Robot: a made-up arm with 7 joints. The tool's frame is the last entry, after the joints. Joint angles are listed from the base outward. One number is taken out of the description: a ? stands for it. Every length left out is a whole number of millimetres.
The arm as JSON. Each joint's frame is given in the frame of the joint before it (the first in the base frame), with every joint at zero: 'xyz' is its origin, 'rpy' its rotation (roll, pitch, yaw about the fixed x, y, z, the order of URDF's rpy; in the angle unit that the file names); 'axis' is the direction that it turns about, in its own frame. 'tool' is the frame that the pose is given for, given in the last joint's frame.
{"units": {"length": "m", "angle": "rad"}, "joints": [
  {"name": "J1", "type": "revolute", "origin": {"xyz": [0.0, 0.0, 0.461], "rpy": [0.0, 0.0, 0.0]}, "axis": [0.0, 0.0, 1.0]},
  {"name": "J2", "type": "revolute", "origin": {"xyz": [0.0, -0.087, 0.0], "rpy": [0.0, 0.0, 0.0]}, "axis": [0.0, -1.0, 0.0]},
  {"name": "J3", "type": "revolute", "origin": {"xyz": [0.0, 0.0, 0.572], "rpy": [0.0, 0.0, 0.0]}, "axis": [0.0, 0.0, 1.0]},
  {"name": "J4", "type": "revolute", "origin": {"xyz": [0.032, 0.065, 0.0], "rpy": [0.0, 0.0, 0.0]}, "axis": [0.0, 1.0, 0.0]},
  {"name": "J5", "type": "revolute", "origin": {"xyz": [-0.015, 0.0, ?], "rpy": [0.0, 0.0, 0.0]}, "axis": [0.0, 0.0, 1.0]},
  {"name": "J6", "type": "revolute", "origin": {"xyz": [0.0, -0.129, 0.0], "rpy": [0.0, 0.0, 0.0]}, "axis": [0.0, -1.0, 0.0]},
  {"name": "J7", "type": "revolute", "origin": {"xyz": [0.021, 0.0, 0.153], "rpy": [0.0, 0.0, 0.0]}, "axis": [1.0, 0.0, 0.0]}
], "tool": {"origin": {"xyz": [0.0, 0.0, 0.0], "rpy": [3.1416, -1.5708, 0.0]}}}
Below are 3 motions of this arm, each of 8 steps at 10 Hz.
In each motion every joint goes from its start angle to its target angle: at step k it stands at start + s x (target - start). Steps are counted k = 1, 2, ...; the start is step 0. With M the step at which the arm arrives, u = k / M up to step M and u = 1 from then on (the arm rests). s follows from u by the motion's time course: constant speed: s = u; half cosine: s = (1 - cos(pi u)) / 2; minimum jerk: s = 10 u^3 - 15 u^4 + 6 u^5.
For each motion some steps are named. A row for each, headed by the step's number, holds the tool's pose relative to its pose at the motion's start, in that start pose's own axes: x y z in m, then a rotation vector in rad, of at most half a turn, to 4 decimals.
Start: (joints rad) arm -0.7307 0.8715 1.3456 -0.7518 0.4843 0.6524 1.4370
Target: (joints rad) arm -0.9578 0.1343 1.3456 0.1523 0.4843 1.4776 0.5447
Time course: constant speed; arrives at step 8
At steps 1, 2, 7, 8:
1: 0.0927 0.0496 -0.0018 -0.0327 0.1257 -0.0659
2: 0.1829 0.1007 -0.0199 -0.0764 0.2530 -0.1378
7: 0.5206 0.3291 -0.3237 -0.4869 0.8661 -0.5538
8: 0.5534 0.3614 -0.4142 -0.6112 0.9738 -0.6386

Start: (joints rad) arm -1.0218 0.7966 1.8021 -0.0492 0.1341 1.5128 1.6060
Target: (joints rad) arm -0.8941 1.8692 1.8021 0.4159 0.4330 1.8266 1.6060
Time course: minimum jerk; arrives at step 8
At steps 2, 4, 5, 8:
2: -0.0883 0.0505 0.0086 -0.0506 -0.0993 0.0382
4: -0.4256 0.2306 -0.0731 -0.2624 -0.4513 0.1490
5: -0.5910 0.3186 -0.1942 -0.3918 -0.6309 0.1798
8: -0.7414 0.4094 -0.3986 -0.5524 -0.8319 0.1787

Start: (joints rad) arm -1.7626 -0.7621 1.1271 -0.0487 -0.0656 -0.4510 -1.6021
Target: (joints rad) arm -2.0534 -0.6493 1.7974 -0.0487 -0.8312 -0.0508 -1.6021
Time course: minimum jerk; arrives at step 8
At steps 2, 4, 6, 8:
2: -0.0005 -0.0130 -0.0357 -0.0640 -0.0299 0.0153
4: 0.0073 -0.0736 -0.1666 -0.3049 -0.1512 0.0643
6: 0.0313 -0.1484 -0.2844 -0.5381 -0.2835 0.0969
8: 0.0403 -0.1697 -0.3125 -0.5975 -0.3198 0.1025

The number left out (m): 0.319
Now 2 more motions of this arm.
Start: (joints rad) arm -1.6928 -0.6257 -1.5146 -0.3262 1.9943 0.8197 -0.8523
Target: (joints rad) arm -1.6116 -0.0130 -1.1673 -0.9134 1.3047 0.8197 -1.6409
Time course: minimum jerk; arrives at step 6
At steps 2, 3, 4, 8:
2: 0.1601 -0.0241 -0.0661 -0.0383 0.1040 -0.3746
3: 0.3568 -0.0931 -0.2027 -0.1757 0.2425 -0.8982
4: 0.5028 -0.2025 -0.3803 -0.4204 0.3531 -1.4103
8: 0.5655 -0.3030 -0.5229 -0.6714 0.4003 -1.7582

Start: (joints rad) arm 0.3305 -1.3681 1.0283 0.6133 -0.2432 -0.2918 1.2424
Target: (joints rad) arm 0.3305 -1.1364 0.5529 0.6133 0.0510 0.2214 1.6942
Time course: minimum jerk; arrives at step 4
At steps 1, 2, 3, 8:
1: -0.0043 0.0061 -0.0188 0.0550 0.0351 0.0663
2: -0.0261 0.0392 -0.0949 0.2912 0.1532 0.3122
3: -0.0586 0.0883 -0.1741 0.5678 0.2408 0.5388
8: -0.0693 0.1037 -0.1947 0.6466 0.2577 0.5934

